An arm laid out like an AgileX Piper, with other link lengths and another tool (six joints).
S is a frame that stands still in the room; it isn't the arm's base.
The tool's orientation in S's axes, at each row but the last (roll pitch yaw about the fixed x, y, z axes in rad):
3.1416, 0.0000, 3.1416
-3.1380, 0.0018, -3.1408
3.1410, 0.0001, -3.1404
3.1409, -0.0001, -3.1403
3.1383, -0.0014, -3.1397
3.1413, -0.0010, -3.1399
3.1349, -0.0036, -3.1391
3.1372, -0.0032, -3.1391
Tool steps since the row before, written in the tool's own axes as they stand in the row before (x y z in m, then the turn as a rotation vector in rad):
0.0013, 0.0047, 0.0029, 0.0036, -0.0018, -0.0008
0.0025, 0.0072, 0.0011, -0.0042, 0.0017, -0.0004
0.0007, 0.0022, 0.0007, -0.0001, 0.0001, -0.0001
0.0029, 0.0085, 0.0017, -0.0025, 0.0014, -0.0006
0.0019, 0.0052, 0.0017, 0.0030, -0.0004, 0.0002
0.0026, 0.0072, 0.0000, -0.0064, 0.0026, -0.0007
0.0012, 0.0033, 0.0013, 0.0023, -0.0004, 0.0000
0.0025, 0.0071, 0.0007, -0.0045, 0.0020, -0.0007
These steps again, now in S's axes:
-0.0013, 0.0047, -0.0029, -0.0036, -0.0018, 0.0008
-0.0025, 0.0072, -0.0011, 0.0042, 0.0017, 0.0004
-0.0007, 0.0022, -0.0007, 0.0001, 0.0001, 0.0001
-0.0029, 0.0085, -0.0017, 0.0025, 0.0014, 0.0006
-0.0019, 0.0052, -0.0017, -0.0030, -0.0004, -0.0002
-0.0026, 0.0072, 0.0000, 0.0064, 0.0026, 0.0007
-0.0012, 0.0033, -0.0013, -0.0023, -0.0004, 0.0000
-0.0025, 0.0071, -0.0007, 0.0045, 0.0020, 0.0007

